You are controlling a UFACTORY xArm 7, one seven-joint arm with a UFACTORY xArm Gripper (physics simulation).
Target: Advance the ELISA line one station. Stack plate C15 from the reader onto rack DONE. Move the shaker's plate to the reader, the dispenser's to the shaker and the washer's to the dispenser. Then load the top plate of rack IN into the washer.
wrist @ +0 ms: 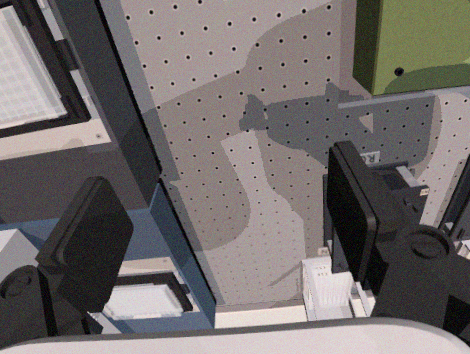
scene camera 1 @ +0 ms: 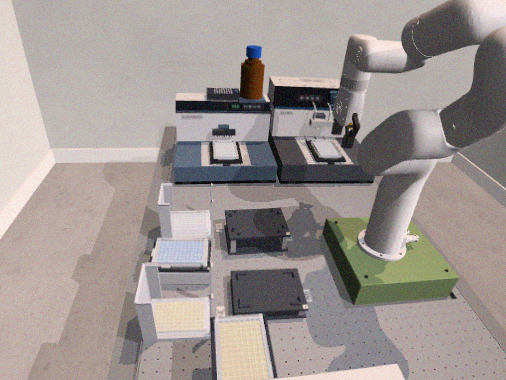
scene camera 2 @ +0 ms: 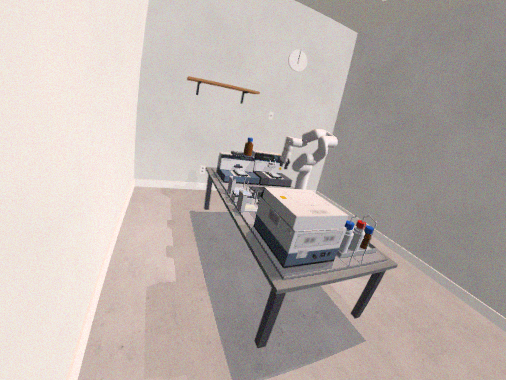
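My gripper is open and empty, high by the dark instrument's right side. A pale plate sits in a black holder on the dark instrument. Another pale plate sits on the blue instrument. A blue-welled plate sits on a low device at the left. A yellow plate lies at the front. Another yellow plate is in the front white rack. White plates fill the rear rack. Station names and C15 are not readable.
Two black stands stand mid-table. The green base carries the arm. A brown bottle stands on the blue instrument. A big white-and-blue box and several bottles stand at the table's near end.
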